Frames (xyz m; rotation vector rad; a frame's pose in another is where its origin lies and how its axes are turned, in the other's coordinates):
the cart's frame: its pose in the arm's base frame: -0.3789 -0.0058 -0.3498 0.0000 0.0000 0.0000
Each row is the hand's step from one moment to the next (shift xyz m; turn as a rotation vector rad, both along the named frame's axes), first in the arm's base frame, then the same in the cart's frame.
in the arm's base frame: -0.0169 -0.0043 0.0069 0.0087 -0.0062 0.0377
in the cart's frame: -0.0169 -0.0043 0.0069 0.0087 -0.0062 0.0377
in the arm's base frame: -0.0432 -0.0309 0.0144 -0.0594 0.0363 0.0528
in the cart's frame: -0.0432 -0.0309 0.0144 -0.0594 0.0363 0.0528
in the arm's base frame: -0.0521 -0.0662 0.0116 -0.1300 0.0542 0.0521
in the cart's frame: -0.0521 -0.0662 0.0116 -0.1300 0.0542 0.0521
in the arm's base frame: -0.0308 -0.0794 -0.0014 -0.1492 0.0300 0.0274
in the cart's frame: -0.0308 -0.0794 -0.0014 -0.1492 0.0300 0.0274
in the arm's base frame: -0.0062 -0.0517 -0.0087 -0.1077 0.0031 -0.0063
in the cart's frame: -0.0062 -0.0517 -0.0087 -0.1077 0.0031 -0.0063
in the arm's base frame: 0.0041 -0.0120 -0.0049 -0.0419 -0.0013 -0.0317
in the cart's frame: 0.0041 -0.0120 -0.0049 -0.0419 -0.0013 -0.0317
